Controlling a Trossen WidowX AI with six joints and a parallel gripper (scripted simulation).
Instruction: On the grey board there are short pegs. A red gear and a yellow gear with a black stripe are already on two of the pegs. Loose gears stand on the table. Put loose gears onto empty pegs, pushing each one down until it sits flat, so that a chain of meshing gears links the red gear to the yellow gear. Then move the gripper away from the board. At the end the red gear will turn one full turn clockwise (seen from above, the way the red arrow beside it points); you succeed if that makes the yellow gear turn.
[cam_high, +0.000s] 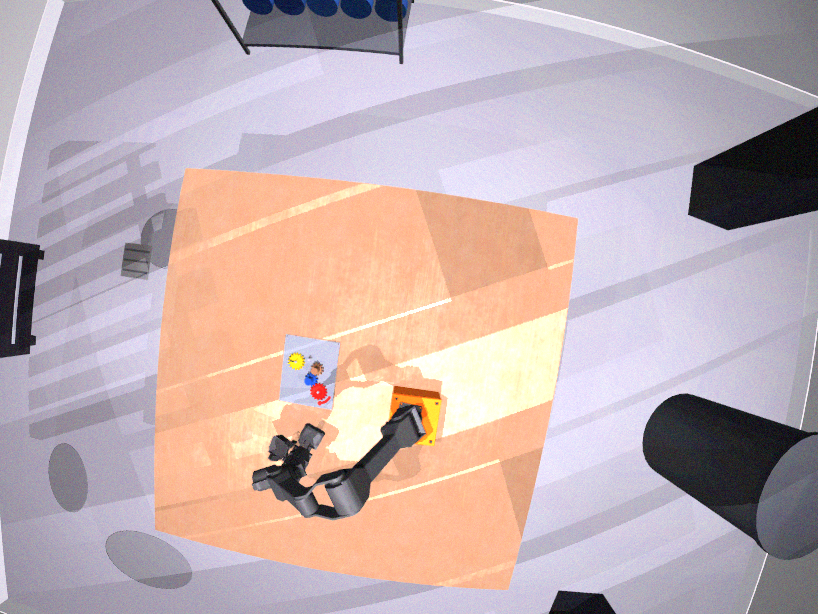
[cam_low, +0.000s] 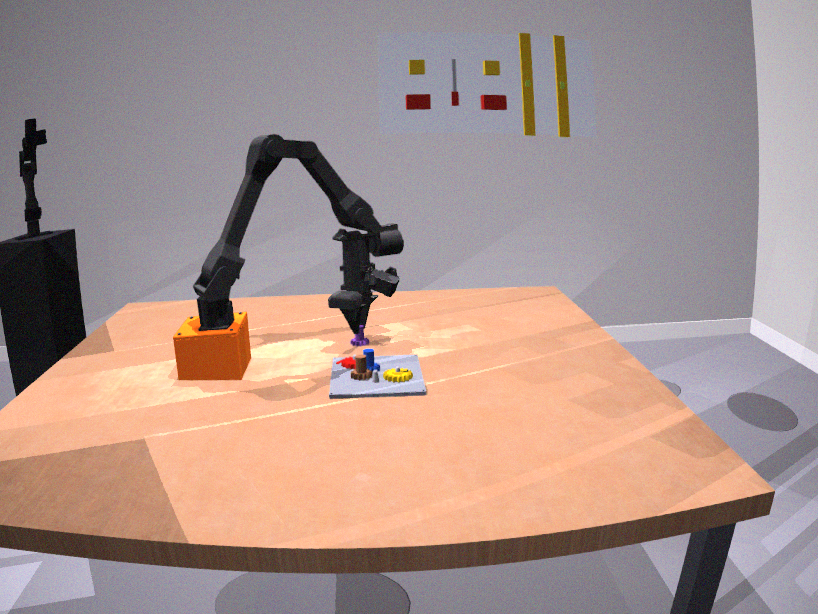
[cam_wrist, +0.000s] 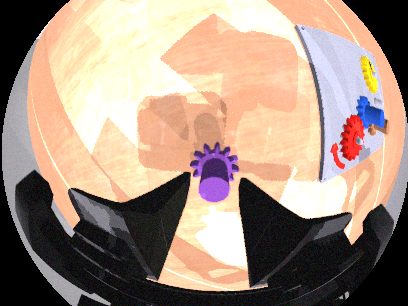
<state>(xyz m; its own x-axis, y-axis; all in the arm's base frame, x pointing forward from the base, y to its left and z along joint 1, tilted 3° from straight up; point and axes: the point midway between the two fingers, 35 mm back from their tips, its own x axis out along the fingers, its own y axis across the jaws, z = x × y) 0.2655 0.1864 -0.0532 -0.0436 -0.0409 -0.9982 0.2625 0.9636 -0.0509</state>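
My gripper tip is now 230 mm to the left of the brown gear and 30 mm short of it. Also, from my gripper tip: purple gear (10 mm below); then red arrow (140 mm to the right, 20 mm below, 10 mm behind); then red gear (160 mm to the right, 10 mm below, 10 mm ahead).
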